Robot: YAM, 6 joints.
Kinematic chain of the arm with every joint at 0, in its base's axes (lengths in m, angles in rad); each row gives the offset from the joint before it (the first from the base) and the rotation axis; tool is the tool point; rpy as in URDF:
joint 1: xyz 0 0 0.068 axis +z
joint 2: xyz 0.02 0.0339 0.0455 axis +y
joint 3: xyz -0.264 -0.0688 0 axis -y
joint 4: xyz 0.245 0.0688 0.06 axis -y
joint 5: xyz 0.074 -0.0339 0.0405 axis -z
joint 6: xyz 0.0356 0 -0.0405 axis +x
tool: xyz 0 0 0 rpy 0 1.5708 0
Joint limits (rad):
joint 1: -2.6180..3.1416
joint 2: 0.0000..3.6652
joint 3: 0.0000..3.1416
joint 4: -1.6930..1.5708
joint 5: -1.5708..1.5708
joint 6: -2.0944..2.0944
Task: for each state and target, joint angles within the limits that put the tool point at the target. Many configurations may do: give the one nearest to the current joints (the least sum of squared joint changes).
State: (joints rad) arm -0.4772 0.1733 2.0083 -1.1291 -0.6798 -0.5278
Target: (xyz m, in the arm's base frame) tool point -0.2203 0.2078 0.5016
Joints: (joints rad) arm -0.6822 0.3446 2.2231 -0.9132 -0.6799 -0.5278
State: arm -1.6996 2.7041 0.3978 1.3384 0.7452 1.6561
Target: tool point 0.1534 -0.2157 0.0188
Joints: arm -0.8676 2.2966 0.3887 1.4914 0.6834 1.6561
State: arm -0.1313 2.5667 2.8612 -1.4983 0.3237 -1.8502
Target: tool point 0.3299 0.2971 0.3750
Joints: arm 0.7535 2.3770 2.9001 -1.6032 0.2573 -1.8502
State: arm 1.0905 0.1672 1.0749 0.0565 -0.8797 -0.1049
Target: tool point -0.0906 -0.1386 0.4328
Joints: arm 1.1962 0.0000 1.2078 -0.2734 -1.2345 -0.1049
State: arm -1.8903 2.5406 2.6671 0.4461 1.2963 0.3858
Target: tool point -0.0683 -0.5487 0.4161
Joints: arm -1.6452 2.5860 2.8013 0.3562 0.8742 0.3858
